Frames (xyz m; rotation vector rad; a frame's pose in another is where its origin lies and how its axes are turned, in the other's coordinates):
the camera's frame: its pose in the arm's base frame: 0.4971 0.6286 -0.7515 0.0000 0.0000 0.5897
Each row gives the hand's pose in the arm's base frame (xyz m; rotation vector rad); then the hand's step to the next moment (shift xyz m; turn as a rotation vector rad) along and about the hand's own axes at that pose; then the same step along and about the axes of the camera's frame.
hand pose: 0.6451 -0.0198 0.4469 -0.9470 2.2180 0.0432
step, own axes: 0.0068 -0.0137 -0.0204 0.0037 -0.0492 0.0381
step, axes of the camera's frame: -0.0168 -0.0130 0.0141 0.0287 -0.0519 -0.0192
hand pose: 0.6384 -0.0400 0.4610 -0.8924 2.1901 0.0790
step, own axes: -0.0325 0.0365 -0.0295 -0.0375 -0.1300 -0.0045
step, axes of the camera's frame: -0.0010 0.0450 0.0351 0.0362 -0.1179 0.0557
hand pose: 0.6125 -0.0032 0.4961 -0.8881 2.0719 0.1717
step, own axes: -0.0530 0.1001 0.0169 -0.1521 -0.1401 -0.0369
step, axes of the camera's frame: 0.0329 0.1092 0.0105 0.0826 -0.1011 0.1646
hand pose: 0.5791 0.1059 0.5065 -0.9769 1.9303 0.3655
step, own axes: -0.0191 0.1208 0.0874 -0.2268 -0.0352 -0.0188
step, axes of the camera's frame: 0.0489 0.1342 -0.0469 0.1060 0.0208 0.2034
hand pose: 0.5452 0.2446 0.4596 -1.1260 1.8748 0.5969
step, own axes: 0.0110 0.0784 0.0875 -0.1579 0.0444 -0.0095
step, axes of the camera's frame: 0.0253 0.1000 -0.0574 0.0448 0.0770 0.1381
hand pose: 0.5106 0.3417 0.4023 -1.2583 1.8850 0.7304
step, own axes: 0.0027 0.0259 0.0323 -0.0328 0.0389 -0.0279
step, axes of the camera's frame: 0.0049 0.0366 -0.0190 -0.0248 0.0271 0.0449
